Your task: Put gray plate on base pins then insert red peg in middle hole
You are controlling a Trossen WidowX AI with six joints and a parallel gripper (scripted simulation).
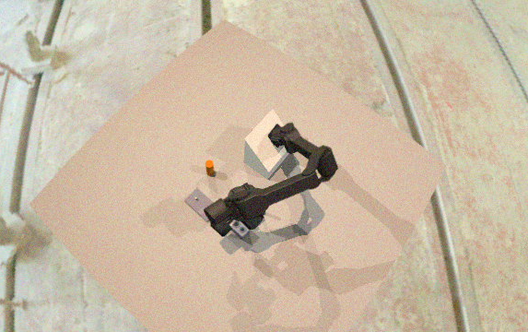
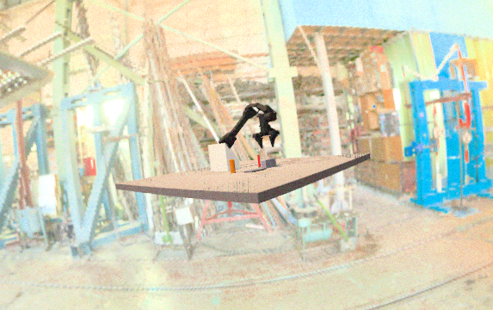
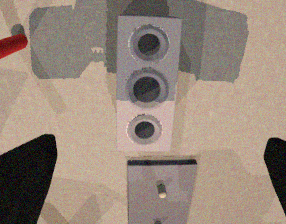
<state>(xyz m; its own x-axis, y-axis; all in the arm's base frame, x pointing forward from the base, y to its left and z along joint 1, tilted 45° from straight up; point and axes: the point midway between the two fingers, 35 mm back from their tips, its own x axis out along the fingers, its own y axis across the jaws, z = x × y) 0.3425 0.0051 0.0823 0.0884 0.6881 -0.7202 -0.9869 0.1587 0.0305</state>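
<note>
Now: the gray plate 80 mm below my gripper tip. Also, from my gripper tip: red peg (110 mm behind, 80 mm below, 40 mm to the left); orange cylinder (210 mm to the right, 120 mm behind, 80 mm below); base (150 mm to the right, 110 mm below).
</note>
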